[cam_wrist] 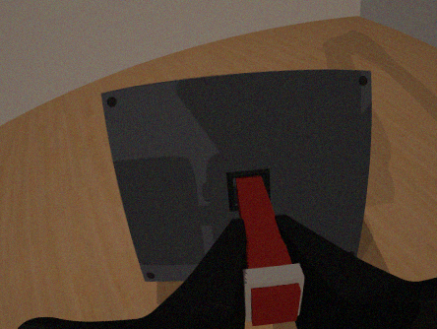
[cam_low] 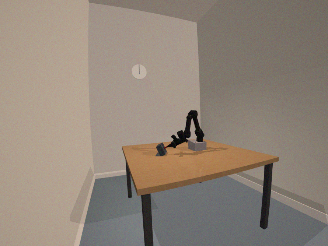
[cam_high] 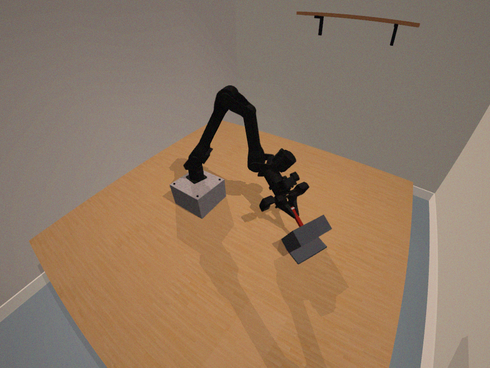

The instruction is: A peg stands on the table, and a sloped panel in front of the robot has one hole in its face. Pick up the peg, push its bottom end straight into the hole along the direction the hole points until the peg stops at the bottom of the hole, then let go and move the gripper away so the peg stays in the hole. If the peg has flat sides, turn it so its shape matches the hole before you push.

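Now: gripper tip 6 cm short of the dark grey sloped panel, 2 cm to the left of it and 3 cm above it. Also, from my gripper tip: red square-sided peg 1 cm behind, 1 cm above.
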